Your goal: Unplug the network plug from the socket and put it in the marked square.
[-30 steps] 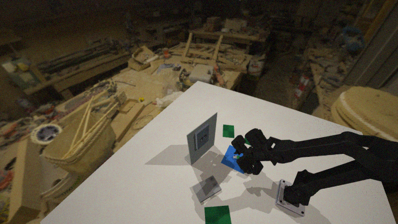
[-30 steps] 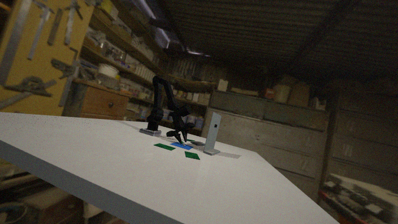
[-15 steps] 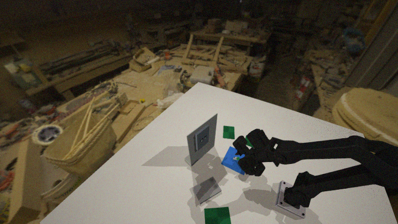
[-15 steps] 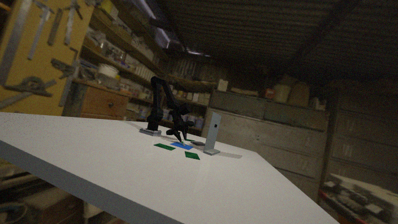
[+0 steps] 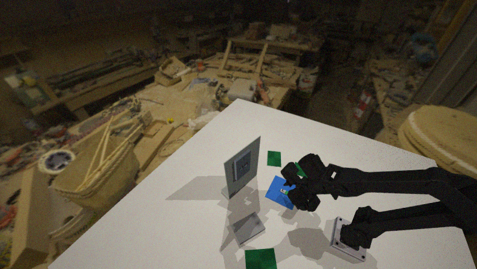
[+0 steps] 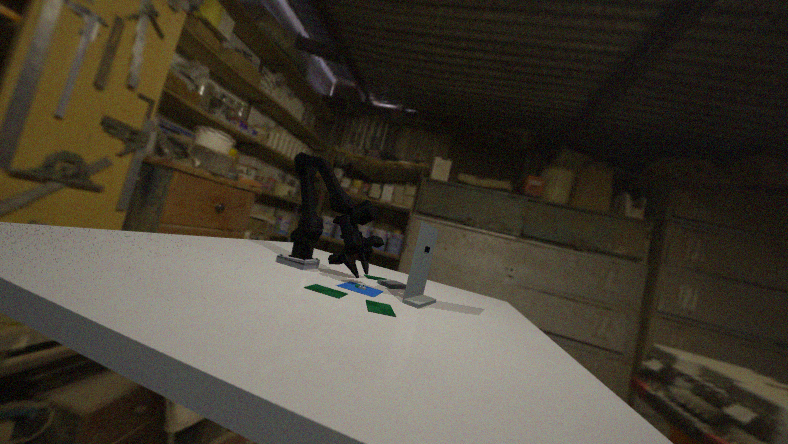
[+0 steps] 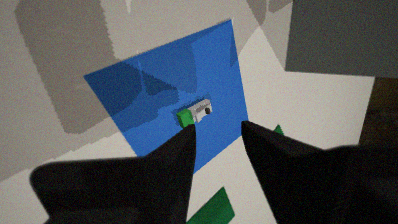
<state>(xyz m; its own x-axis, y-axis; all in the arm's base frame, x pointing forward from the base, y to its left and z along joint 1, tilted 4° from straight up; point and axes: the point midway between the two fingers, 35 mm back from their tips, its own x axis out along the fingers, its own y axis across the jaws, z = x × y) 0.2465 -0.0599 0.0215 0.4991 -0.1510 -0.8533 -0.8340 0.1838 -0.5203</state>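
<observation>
The green network plug lies 3 cm below my gripper tip. Also, from my gripper tip: grey upright panel (17 cm ahead, 7 cm to the left, 7 cm above); blue square (1 cm ahead, 4 cm below); flat grey plate (6 cm ahead, 20 cm to the left, 3 cm below).
</observation>
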